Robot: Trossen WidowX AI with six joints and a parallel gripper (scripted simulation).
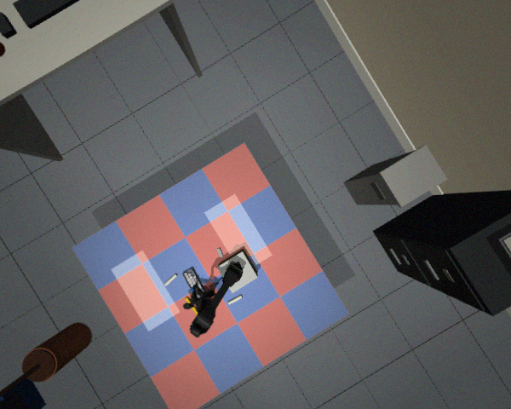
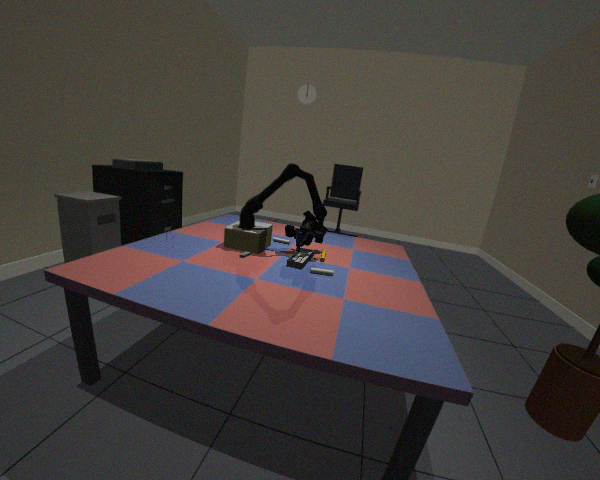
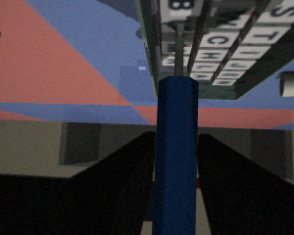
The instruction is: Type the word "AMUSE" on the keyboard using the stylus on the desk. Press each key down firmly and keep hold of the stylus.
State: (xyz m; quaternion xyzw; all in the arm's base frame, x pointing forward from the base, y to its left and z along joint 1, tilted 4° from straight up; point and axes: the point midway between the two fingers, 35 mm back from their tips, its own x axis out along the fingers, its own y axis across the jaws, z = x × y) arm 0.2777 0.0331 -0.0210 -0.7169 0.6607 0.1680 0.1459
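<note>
Now: gripper tip 130 mm to the right of the yellow bar, 90 mm short of it and 60 mm above it. From my gripper tip the other things lie so: dark block 210 mm behind, 120 mm to the right, 60 mm below; then blue stylus 10 mm below.
</note>
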